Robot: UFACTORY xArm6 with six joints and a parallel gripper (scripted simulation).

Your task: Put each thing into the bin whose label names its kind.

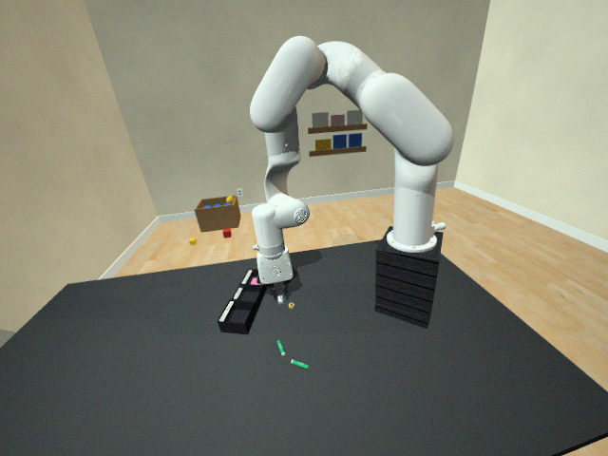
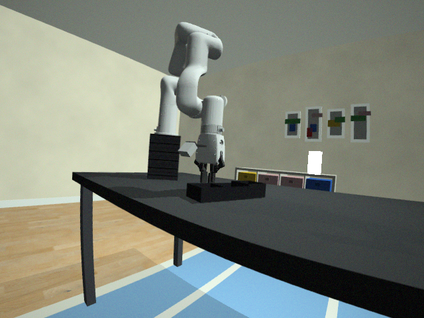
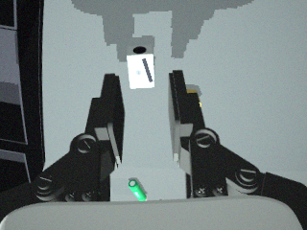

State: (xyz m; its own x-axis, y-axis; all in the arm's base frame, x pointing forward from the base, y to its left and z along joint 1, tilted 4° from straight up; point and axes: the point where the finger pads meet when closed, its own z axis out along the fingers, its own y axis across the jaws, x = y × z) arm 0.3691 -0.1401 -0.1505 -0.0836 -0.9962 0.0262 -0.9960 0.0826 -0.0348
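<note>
Right now the white part is 4 cm below my hand. Round my hand: pink flat pad (6 cm ahead, 11 cm to the right, 4 cm below); battery (3 cm ahead, 17 cm to the left, 4 cm below); yellow hex nut (3 cm behind, 4 cm to the left, 4 cm below).
</note>
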